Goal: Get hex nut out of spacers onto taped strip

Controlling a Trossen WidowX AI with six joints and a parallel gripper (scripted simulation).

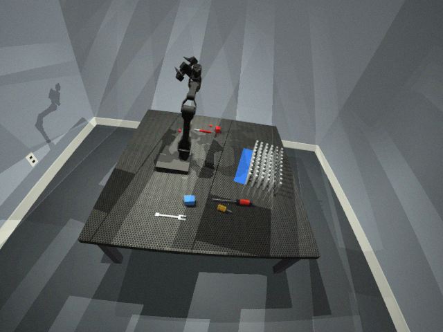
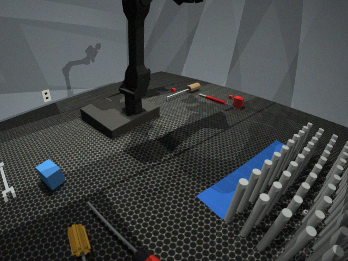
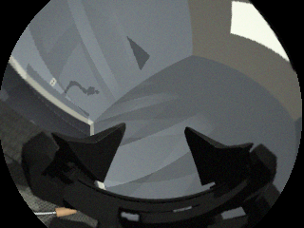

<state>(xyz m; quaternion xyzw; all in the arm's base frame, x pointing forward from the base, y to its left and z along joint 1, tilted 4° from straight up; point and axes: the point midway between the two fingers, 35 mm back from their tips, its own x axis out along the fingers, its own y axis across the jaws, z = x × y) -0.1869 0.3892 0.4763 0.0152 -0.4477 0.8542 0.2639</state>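
Now: gripper tip 20 cm short of the red-handled tool, 1 cm to the right of it and 54 cm above it. The rest, counted from my gripper tip: blue taped strip 63 cm ahead, 28 cm to the right, 55 cm below; then hex nut 78 cm ahead, 33 cm to the right, 54 cm below; then blue cube 33 cm ahead, 72 cm to the right, 53 cm below.
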